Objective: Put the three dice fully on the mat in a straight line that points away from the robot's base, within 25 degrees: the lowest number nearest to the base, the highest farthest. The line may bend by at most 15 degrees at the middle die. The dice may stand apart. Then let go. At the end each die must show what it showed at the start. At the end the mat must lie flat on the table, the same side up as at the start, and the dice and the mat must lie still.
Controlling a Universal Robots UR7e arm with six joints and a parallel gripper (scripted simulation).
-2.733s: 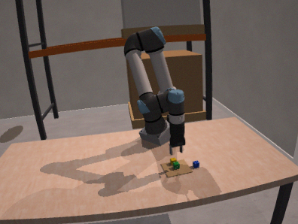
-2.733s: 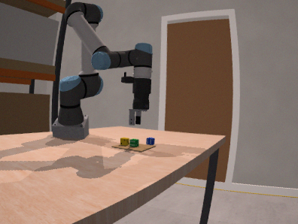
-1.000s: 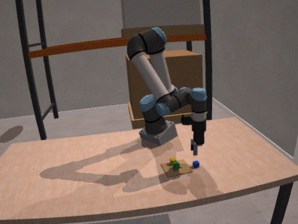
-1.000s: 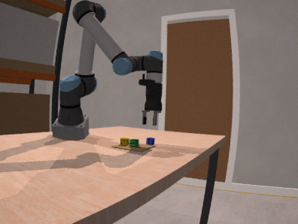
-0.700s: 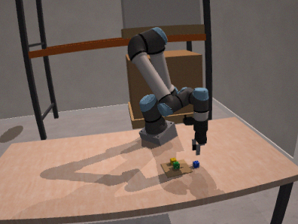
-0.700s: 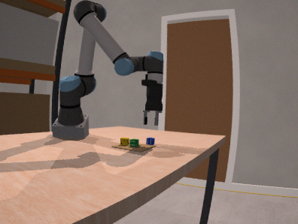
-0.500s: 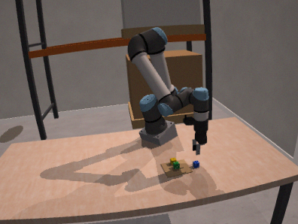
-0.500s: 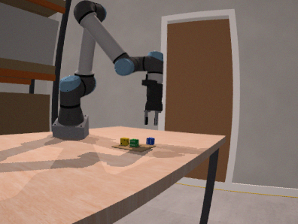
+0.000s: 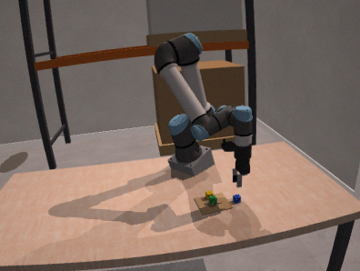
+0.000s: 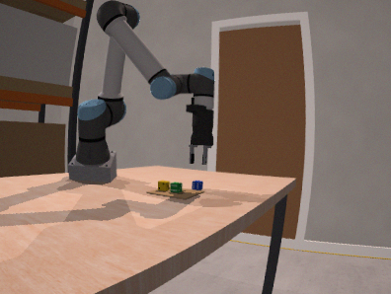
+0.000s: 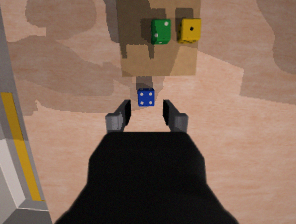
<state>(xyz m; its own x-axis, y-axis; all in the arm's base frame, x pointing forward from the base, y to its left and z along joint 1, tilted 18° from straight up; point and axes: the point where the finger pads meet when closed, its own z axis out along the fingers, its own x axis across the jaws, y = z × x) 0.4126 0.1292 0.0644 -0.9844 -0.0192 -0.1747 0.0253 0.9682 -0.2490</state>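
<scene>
Right now my hand is 90 mm above the blue die. Also, from my hand: tan mat 110 mm to the right, 110 mm below, 20 mm behind; green die 110 mm to the right, 90 mm below, 20 mm behind; yellow die 110 mm to the right, 90 mm below, 70 mm behind.
</scene>
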